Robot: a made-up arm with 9 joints. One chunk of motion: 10 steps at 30 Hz.
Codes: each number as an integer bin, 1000 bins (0 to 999) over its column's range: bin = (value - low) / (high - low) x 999, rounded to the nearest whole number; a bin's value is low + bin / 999 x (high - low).
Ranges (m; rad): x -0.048..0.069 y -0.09..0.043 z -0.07..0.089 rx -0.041..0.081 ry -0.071..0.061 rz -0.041..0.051
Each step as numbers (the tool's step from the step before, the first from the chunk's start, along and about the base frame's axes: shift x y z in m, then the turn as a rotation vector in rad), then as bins.
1 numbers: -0.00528 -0.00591 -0.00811 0.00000 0.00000 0.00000
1 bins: 365 632 389 336 537 445
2 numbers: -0.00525 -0.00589 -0.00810 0.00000 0.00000 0.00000
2 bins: 365 632 389 336 537 445
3 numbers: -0.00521 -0.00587 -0.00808 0.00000 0.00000 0.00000
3 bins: 365 632 389 336 537 445
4 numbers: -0.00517 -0.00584 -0.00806 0.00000 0.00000 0.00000
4 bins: 366 632 389 336 537 445
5 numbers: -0.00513 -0.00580 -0.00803 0.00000 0.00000 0.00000
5 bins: 366 632 389 336 537 445
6 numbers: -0.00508 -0.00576 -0.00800 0.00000 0.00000 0.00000
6 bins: 366 633 390 336 537 445
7 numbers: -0.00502 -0.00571 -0.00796 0.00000 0.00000 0.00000
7 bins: 367 633 390 336 537 445
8 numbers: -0.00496 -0.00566 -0.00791 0.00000 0.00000 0.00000
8 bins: 367 634 390 336 537 445
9 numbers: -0.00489 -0.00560 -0.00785 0.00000 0.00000 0.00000
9 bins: 368 634 390 336 537 445
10 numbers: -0.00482 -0.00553 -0.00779 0.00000 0.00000 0.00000
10 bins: 369 634 391 336 537 445
